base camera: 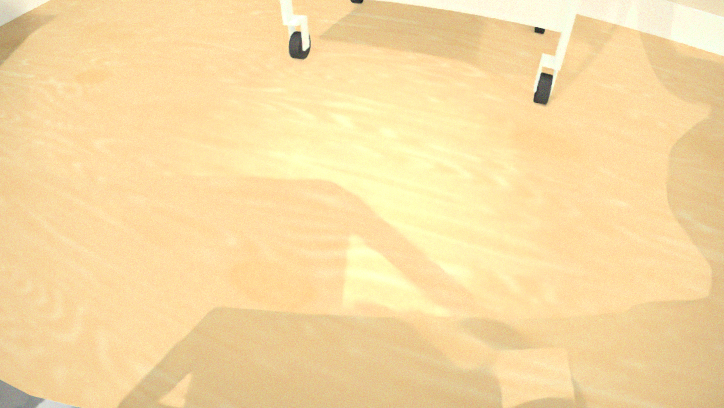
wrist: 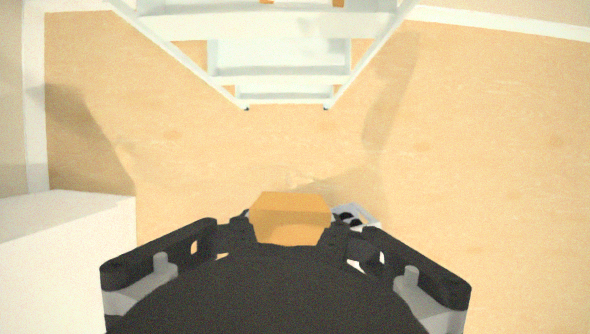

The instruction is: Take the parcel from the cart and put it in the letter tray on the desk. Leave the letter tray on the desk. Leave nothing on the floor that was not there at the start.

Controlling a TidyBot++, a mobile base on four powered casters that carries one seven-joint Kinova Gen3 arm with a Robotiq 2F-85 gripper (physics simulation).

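Frame: origin at the arm's base, x back, y left, z down, level; metres.
Where they show: gripper, between the fingertips: (wrist: pixel 291 216).
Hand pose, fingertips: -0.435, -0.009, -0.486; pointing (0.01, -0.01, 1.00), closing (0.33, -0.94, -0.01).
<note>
Each offset is from my fingertips to the centre of the thing, as dx, dy, dz. "*": to the spot under its first point.
My gripper (wrist: pixel 291 216) is shut on the parcel @[+0.007, +0.003, -0.023] (wrist: pixel 290 215), an orange-brown box that sits between the fingertips in the lower middle of the wrist view. Parcel and gripper are above the floor, apart from the cart. The white cart (wrist: pixel 280 26) stands at the top of the wrist view, with its tiers showing; small orange parts of something on its top tier show at the picture's edge. In the base camera view the cart's lower edge and front legs @[* -0.207, -0.247, +0.764] (base camera: pixel 565 43) show at the top. The letter tray does not show in either view.
A white block-like surface (wrist: pixel 65 250) stands at the left of the wrist view; I cannot tell if it is the desk. Part of the robot's base (wrist: pixel 369 218) shows behind the right finger. A wall with a white skirting board (wrist: pixel 500 24) runs behind the cart.
</note>
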